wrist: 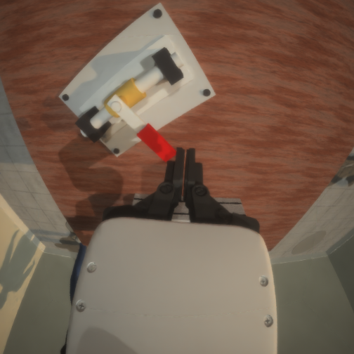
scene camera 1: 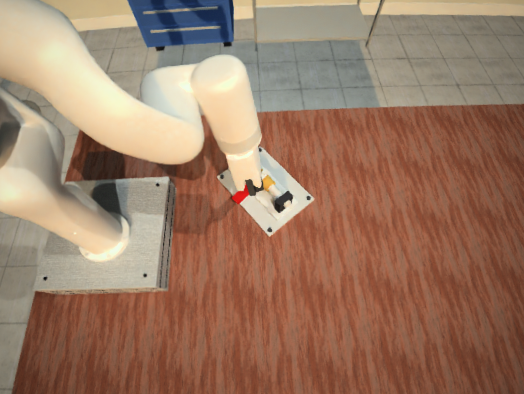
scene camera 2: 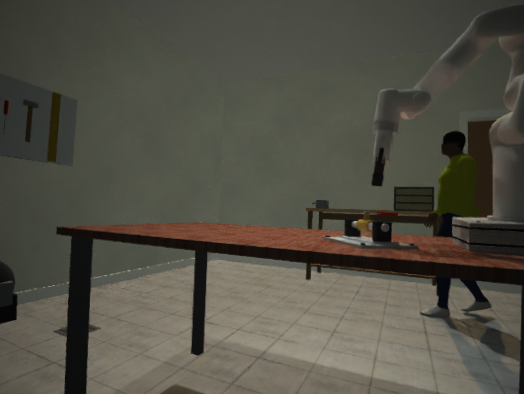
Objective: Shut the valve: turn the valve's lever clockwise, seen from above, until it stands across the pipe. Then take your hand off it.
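Note:
The valve's yellow body (scene camera 1: 268, 182) (scene camera 2: 363, 224) (wrist: 131, 93) sits on a white pipe (wrist: 150, 79) held by black blocks on a pale plate (scene camera 1: 280, 167) (scene camera 2: 350, 242) (wrist: 145, 35). The lever, white with a red end (scene camera 1: 240, 195) (scene camera 2: 386, 214) (wrist: 156, 142), points out over the plate's edge on the robot base's side. In the wrist view it stands across the pipe, or very nearly so. My gripper (scene camera 1: 254, 187) (scene camera 2: 377, 184) (wrist: 184, 159) is shut and empty. It hangs well above the lever, apart from it. In scene camera 1 it hides part of the lever.
The valve's plate lies on the red-brown wooden table (scene camera 1: 375, 275) (scene camera 2: 200, 231). The robot's base block (scene camera 1: 100, 277) (scene camera 2: 480, 235) stands beside it. A blue drawer cabinet (scene camera 1: 185, 22) stands beyond the table. A person (scene camera 2: 457, 185) in a yellow-green top is behind the table.

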